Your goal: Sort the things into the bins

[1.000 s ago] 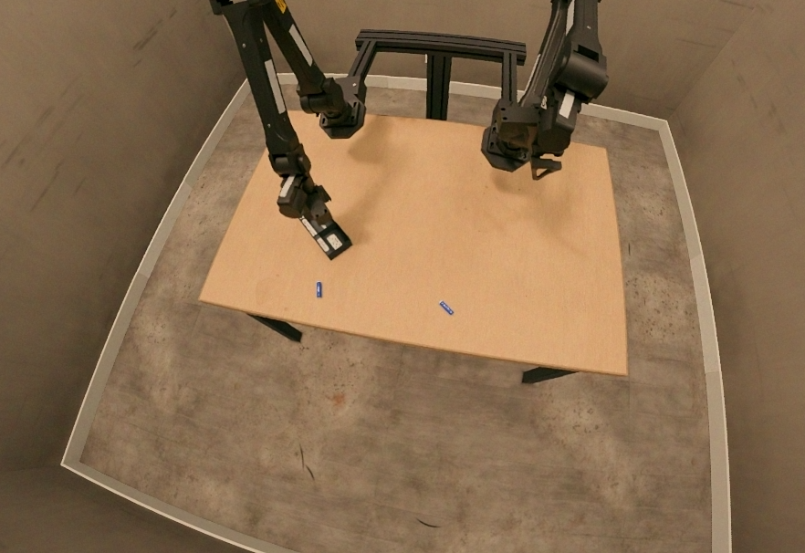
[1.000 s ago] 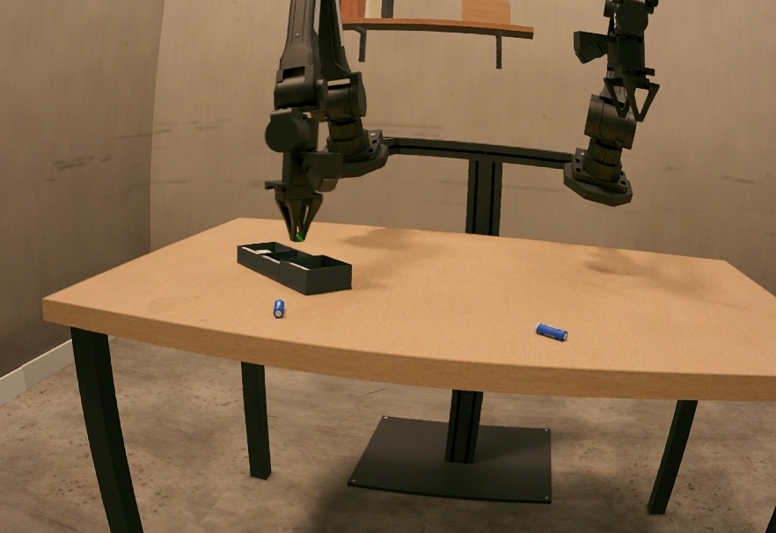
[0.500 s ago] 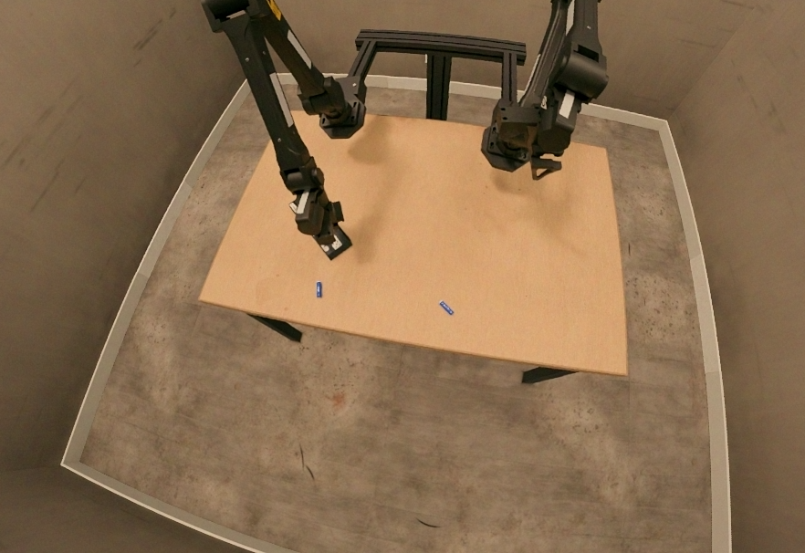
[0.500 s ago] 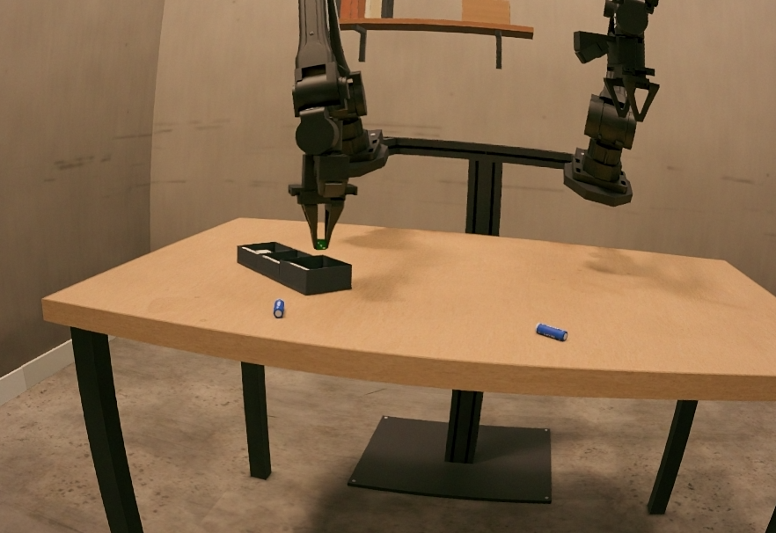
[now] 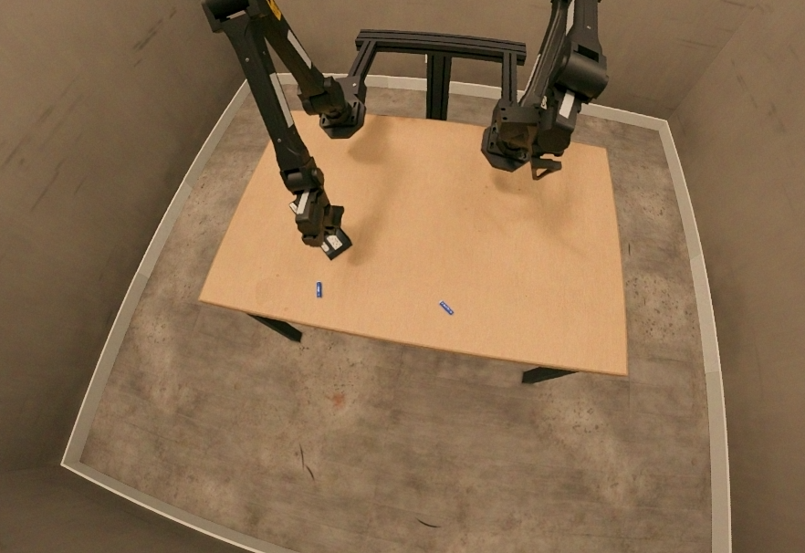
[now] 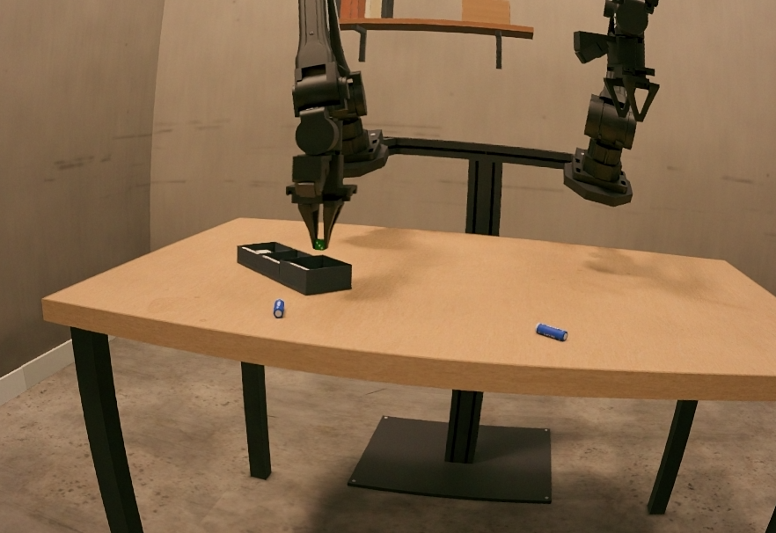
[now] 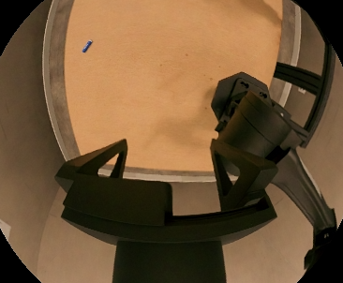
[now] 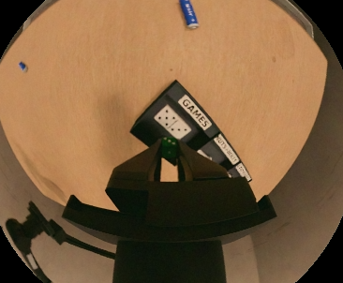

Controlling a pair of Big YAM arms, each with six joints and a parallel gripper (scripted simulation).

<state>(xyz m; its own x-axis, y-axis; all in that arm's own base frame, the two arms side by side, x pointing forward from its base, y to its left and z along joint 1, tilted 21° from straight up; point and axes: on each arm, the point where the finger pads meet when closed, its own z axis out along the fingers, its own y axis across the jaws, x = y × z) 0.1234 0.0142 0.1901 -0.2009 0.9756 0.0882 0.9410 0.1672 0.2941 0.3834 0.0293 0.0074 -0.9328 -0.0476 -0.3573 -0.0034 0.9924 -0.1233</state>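
Now: the flat white block 6 cm below my right hand. The rest, counted from my right hand: green die right at my right hand; black bin tray 8 cm to the right, 5 cm below, 4 cm behind; white bolt 7 cm to the right, 6 cm below, 5 cm behind.
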